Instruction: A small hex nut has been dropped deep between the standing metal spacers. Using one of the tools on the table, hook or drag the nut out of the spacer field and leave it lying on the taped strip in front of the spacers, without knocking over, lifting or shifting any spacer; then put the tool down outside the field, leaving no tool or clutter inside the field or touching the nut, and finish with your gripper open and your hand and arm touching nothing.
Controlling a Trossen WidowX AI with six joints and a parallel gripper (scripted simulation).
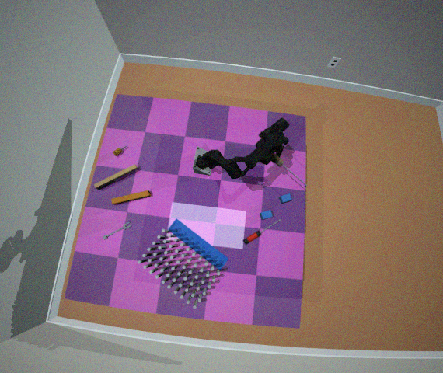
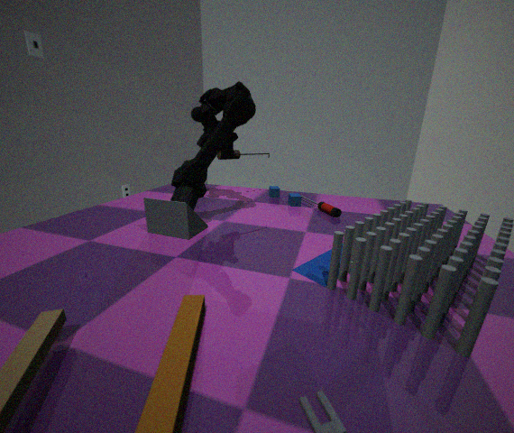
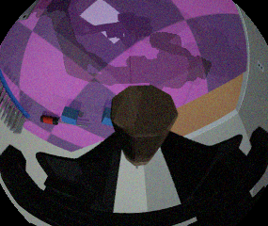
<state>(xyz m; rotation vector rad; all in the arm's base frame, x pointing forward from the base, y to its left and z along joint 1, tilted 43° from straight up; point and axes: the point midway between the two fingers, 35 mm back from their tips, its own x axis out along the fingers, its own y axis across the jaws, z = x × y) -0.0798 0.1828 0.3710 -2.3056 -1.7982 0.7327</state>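
Now: the hook tool 9 cm to the left of my gripper tip and 5 cm ahead of it. Round my gripper tip: yellow tool: 92 cm to the right, 16 cm below, 13 cm ahead; orange bar: 74 cm to the right, 38 cm ahead, 16 cm below; blue taped strip: 53 cm ahead, 30 cm to the right, 17 cm below.
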